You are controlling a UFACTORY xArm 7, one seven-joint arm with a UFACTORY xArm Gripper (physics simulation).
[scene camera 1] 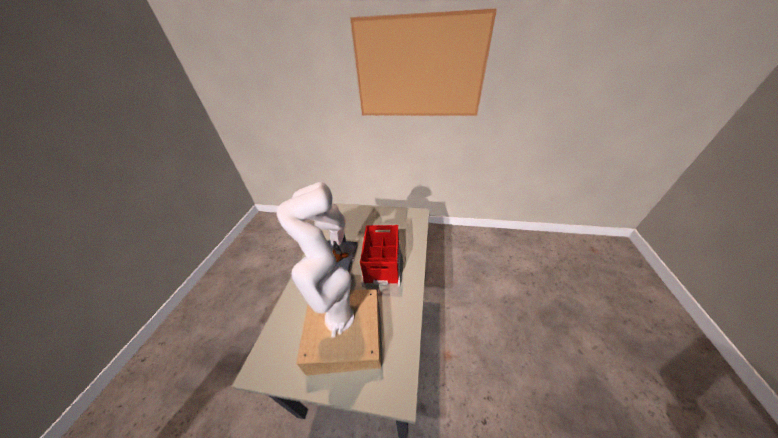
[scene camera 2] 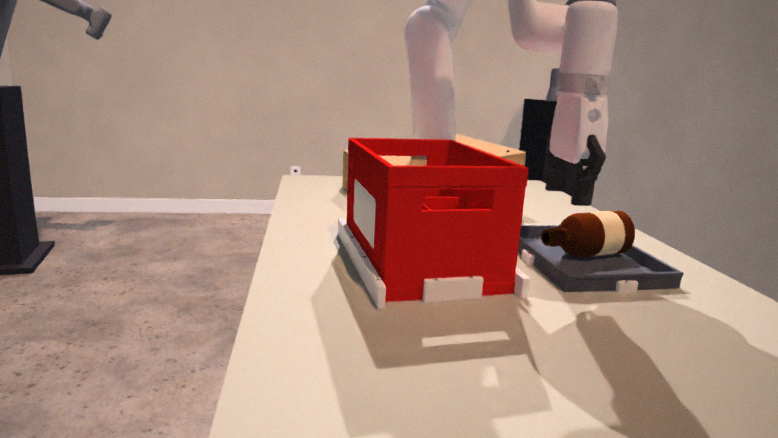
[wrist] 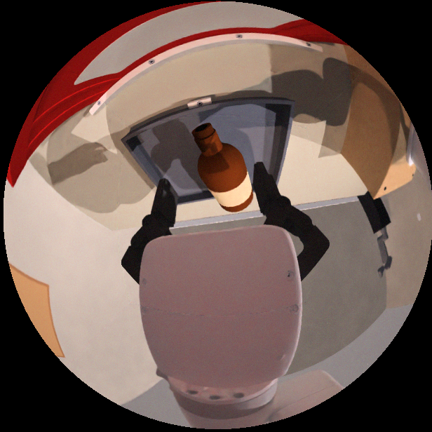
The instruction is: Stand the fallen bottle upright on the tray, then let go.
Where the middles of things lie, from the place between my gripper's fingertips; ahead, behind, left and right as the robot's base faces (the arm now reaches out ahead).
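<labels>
Brown bottle point(scene camera 2: 588, 234): 50 mm to the left of my hand, 10 mm behind it, 70 mm below it.
</labels>
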